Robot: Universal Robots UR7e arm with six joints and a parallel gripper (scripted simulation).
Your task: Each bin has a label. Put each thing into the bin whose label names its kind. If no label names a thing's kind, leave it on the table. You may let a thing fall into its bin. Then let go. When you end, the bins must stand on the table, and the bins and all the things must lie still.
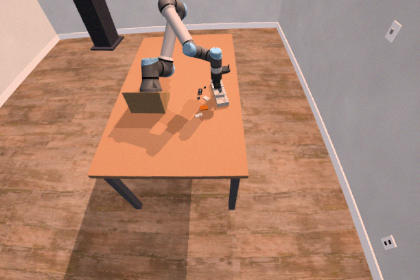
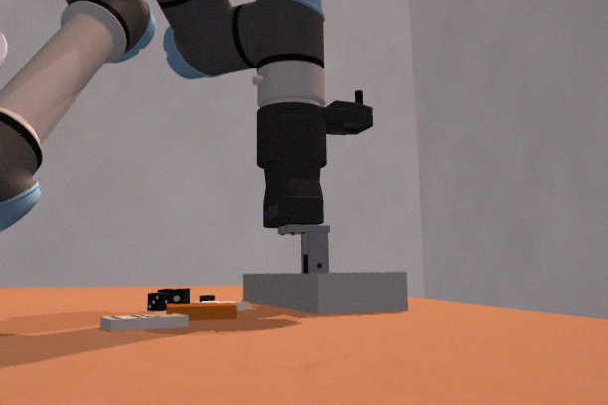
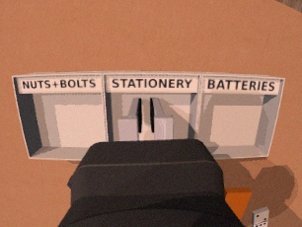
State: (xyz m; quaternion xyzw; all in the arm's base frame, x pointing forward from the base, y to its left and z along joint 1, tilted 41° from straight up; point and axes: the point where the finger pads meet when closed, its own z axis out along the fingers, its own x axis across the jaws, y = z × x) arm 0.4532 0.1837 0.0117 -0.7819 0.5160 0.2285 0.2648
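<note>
Right now my hand is 20 mm above the grey bin tray and 10 mm to the left of it. From my hand the other things lie so: small black piece: 120 mm behind, 50 mm to the left, 30 mm below; black die: 150 mm behind, 70 mm to the right, 30 mm below; black 9V battery: 150 mm behind, 30 mm below, 20 mm to the right.
</note>
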